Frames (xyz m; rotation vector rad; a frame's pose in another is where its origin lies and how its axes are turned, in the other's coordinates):
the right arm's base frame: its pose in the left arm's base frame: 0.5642 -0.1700 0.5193 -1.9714 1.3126 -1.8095
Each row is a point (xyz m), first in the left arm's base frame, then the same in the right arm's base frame.
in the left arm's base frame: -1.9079 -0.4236 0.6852
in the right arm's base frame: 0.5832 1.2370 -2.0815
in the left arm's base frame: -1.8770 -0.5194 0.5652
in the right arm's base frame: 0.5571 1.3563 -1.9834
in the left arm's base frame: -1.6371 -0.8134 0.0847
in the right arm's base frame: 0.3782 1.7239 -1.5276
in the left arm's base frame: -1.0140 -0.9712 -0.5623
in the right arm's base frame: -0.0591 1.9312 -0.7546
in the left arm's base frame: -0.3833 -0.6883 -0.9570
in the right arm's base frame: -0.6117 1.7089 -0.2266
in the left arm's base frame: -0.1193 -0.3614 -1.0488
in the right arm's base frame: -0.9306 1.4436 -0.1129
